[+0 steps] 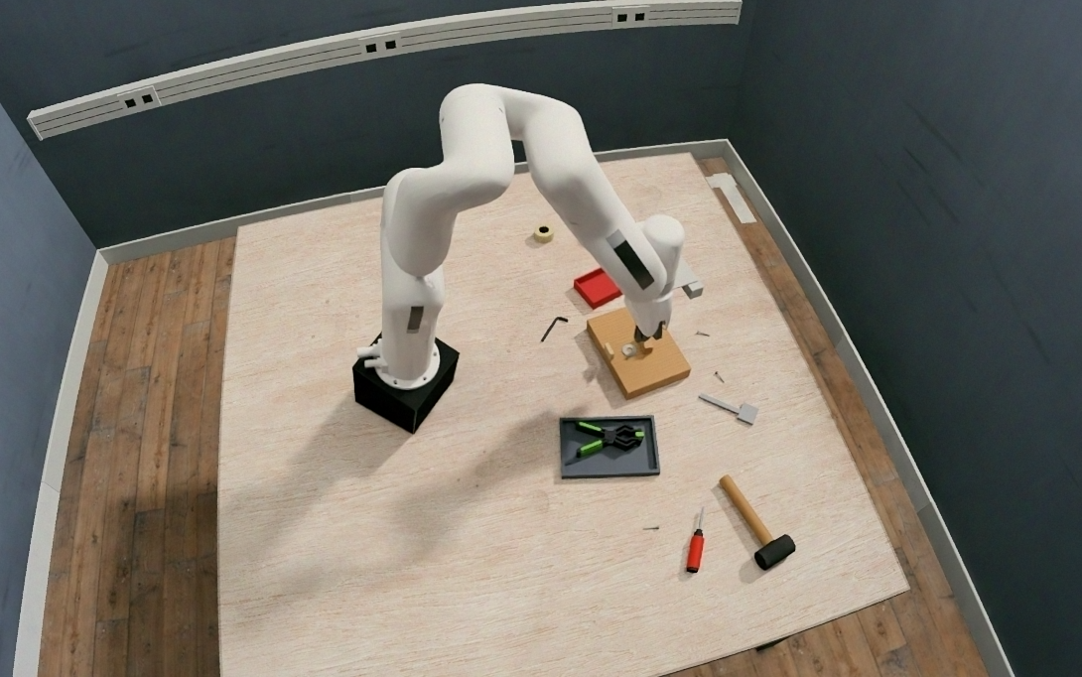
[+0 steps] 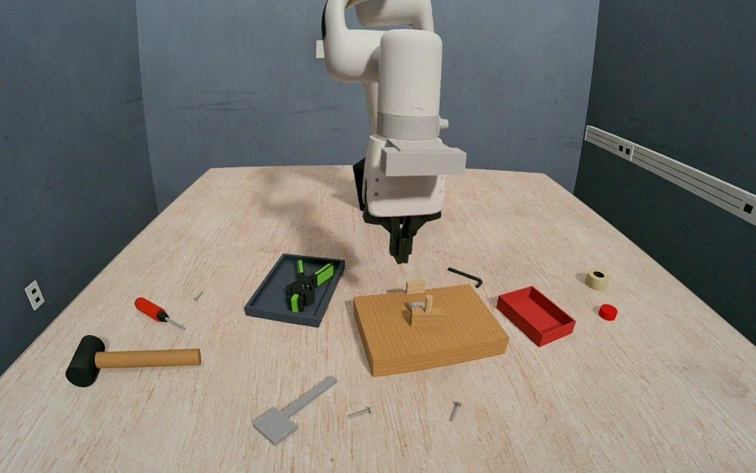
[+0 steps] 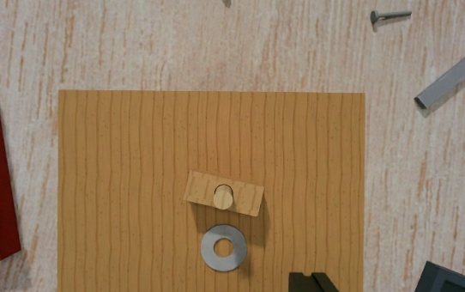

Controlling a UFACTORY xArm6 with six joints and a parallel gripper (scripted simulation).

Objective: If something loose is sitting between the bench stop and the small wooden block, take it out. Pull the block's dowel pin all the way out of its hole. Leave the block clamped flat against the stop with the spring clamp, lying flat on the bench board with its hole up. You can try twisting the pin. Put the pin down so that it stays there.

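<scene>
Right now the dowel pin is 3 cm ahead of my hand, 4 cm to the left of it and 8 cm below it. Round my hand: grey tray: 11 cm behind, 16 cm to the right, 13 cm below; then small wooden block: 3 cm ahead, 4 cm to the left, 10 cm below; then washer: 3 cm to the left, 11 cm below.
</scene>
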